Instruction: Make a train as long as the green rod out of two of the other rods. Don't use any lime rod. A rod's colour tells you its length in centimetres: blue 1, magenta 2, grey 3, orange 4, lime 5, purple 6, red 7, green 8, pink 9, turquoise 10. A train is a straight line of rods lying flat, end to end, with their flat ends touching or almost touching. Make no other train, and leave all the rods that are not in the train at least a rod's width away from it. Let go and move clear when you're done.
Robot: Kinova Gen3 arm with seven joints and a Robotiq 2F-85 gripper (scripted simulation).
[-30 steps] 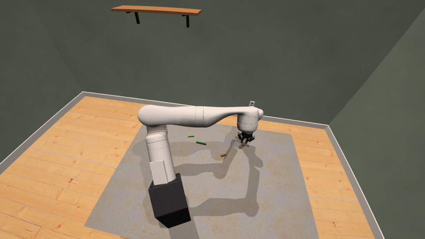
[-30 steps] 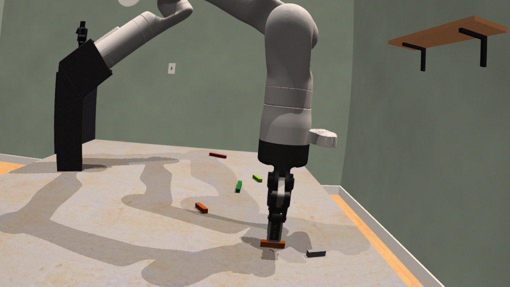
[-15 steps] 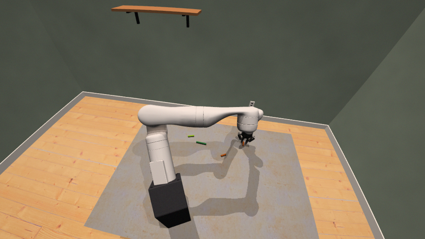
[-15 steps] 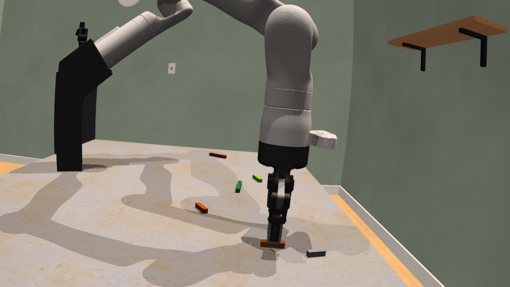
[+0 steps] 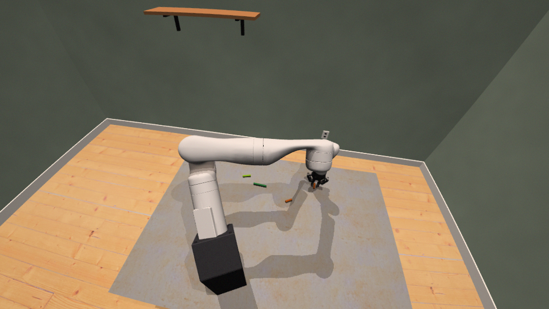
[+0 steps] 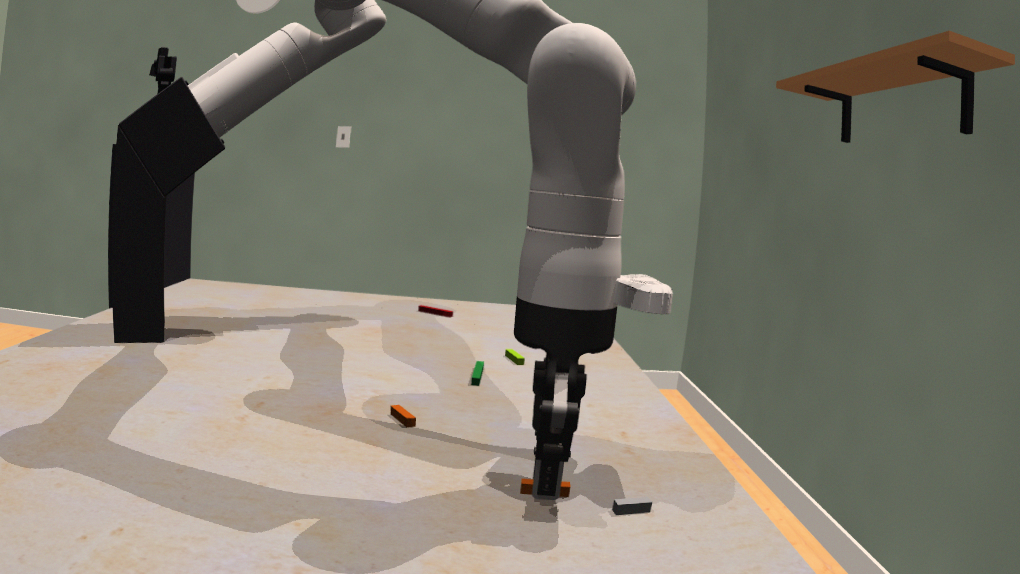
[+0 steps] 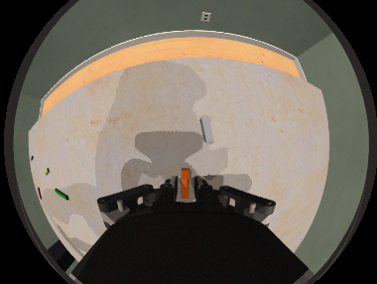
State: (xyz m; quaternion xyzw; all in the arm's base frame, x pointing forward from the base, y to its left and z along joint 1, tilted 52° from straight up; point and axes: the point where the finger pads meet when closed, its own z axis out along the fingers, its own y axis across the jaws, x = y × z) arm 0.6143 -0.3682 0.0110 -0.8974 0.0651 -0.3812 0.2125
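The orange rod is 20 mm below my hand. Round my hand: green rod 320 mm to the left, 110 mm behind, 20 mm below; then lime rod 420 mm to the left, 70 mm behind, 20 mm below; then grey rod 70 mm ahead, 20 mm to the right, 20 mm below.
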